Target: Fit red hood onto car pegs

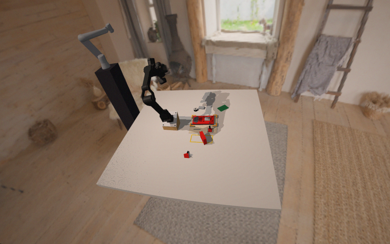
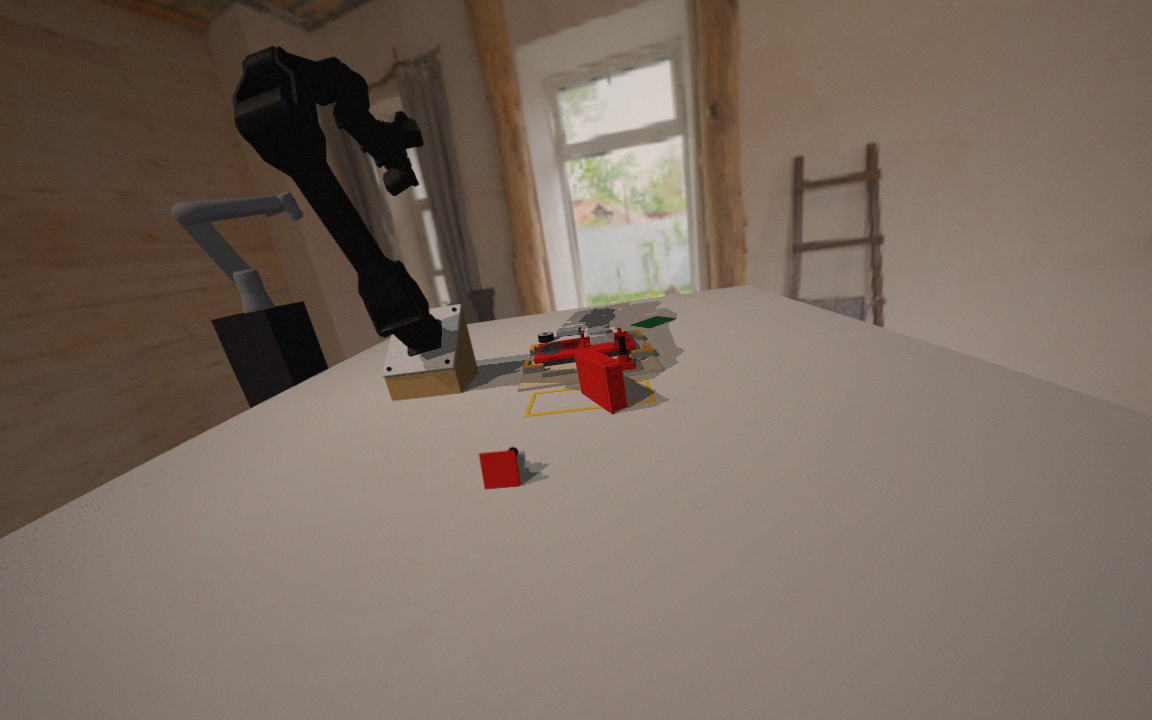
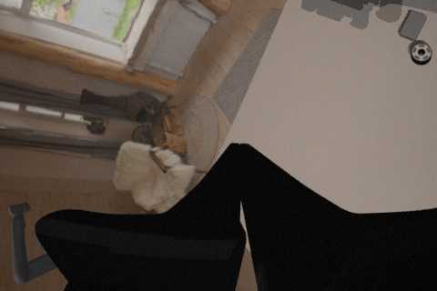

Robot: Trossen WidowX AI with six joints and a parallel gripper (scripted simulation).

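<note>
My gripper tip is now 440 mm to the left of the red hood, 380 mm above it and 330 mm short of it. Round my gripper tip: jig (400 mm below, 330 mm ahead, 230 mm to the right); green patch (520 mm ahead, 410 mm below, 10 mm to the right).
</note>
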